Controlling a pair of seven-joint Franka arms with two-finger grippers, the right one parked.
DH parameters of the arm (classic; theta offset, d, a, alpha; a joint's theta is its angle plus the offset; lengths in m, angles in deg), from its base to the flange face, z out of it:
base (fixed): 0 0 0 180
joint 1: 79.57 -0.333 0 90
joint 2: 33.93 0 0 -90
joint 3: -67.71 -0.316 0.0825 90
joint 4: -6.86 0 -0.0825 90
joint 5: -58.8 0.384 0 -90
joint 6: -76.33 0 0.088 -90
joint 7: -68.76 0.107 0 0
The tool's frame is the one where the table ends.
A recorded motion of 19 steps. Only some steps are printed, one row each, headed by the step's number.
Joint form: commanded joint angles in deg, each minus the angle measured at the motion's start. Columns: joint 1, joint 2, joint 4, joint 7, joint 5, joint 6, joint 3.
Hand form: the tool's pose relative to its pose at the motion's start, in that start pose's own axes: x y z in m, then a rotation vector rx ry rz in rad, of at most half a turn. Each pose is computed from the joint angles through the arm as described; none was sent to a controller.
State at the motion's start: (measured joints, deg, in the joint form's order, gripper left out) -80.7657 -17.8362 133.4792 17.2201 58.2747 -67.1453 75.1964
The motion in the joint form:
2: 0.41 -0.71 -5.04 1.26 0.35 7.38 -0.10
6: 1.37 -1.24 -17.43 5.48 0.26 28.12 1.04
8: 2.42 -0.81 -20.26 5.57 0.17 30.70 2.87
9: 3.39 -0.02 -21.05 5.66 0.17 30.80 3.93
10: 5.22 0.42 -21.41 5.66 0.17 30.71 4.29
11: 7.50 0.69 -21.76 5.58 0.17 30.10 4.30
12: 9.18 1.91 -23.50 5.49 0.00 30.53 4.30
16: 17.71 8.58 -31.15 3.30 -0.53 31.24 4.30
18: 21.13 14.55 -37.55 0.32 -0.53 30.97 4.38
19: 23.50 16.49 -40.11 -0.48 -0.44 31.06 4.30
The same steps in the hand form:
2: 0.0083 0.0163 -0.0303 0.0258 -0.0139 0.0329
6: 0.0055 0.0492 -0.0979 0.1271 -0.1073 0.1423
8: -0.0142 0.0721 -0.1114 0.1253 -0.1159 0.1927
9: -0.0296 0.0859 -0.1088 0.1239 -0.1216 0.2288
10: -0.0483 0.0989 -0.1064 0.1245 -0.1231 0.2664
11: -0.0683 0.1128 -0.1060 0.1173 -0.1160 0.3047
12: -0.0808 0.1268 -0.1053 0.1142 -0.1200 0.3300
16: -0.1529 0.1896 -0.0871 0.1066 -0.1391 0.4288
18: -0.1795 0.2249 -0.0672 0.0934 -0.1473 0.4285
19: -0.2019 0.2401 -0.0631 0.0874 -0.1461 0.4517

